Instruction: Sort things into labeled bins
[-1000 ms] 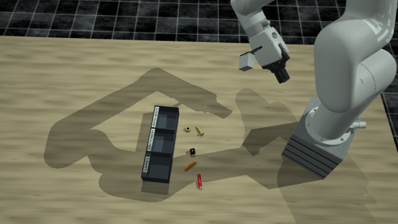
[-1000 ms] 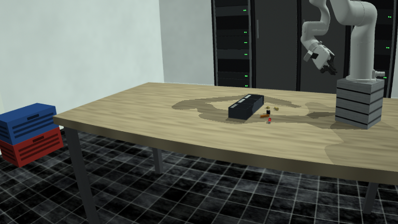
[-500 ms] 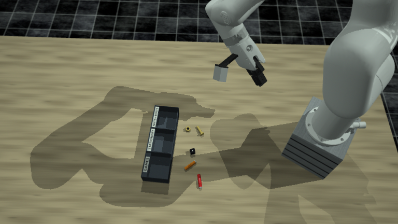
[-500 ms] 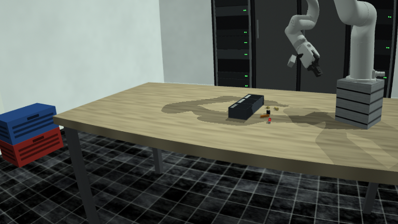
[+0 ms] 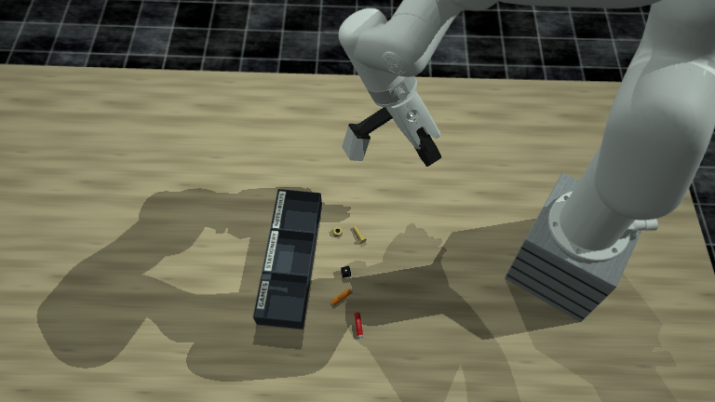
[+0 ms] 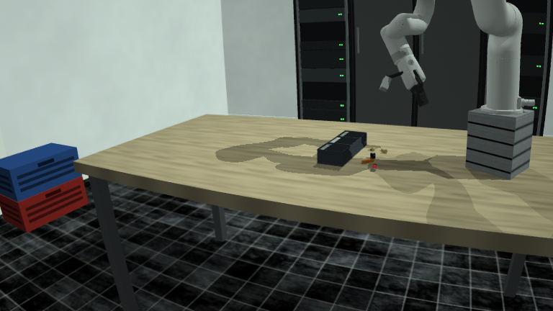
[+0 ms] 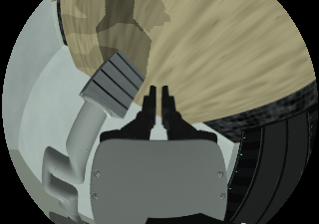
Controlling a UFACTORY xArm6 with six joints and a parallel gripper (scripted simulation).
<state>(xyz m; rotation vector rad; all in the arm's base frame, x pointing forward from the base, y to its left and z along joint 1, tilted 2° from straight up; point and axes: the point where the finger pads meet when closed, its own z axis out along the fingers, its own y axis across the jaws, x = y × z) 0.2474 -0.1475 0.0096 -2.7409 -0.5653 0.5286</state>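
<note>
Now: the dark three-part bin 25 cm ahead of my hand, 15 cm below it and 13 cm to the left of it. Round my hand: brass nut (17 cm below, 16 cm ahead, 7 cm to the left); then black die (16 cm to the left, 16 cm below, 15 cm ahead); then brass bolt (17 cm below, 12 cm ahead, 9 cm to the left).
</note>
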